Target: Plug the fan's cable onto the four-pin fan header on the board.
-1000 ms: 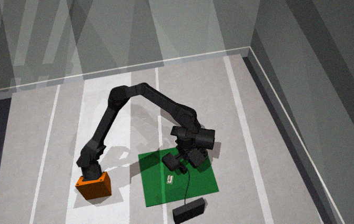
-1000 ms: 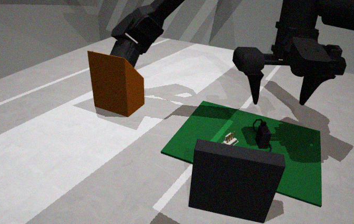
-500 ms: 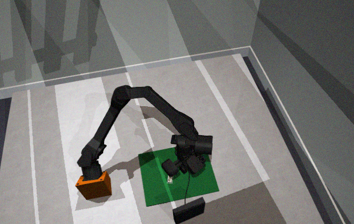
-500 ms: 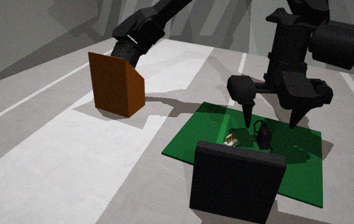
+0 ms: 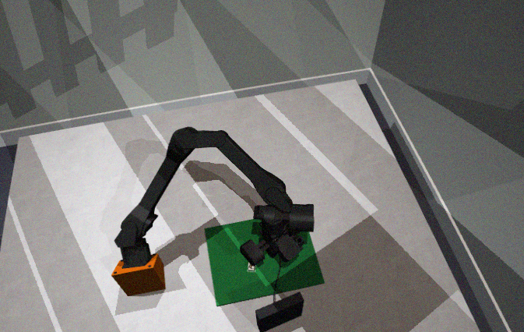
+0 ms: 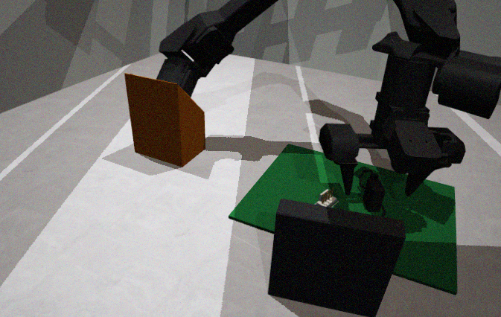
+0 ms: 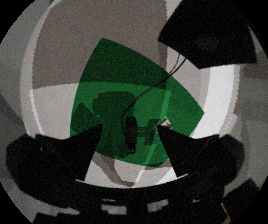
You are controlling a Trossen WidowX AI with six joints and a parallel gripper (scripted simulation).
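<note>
My gripper tip is now 1 cm past the black plug, 1 cm to the right of it and 1 cm above it. Round my gripper tip: green board 3 cm behind, 5 cm below; then black fan box 18 cm to the right, 3 cm above.
</note>
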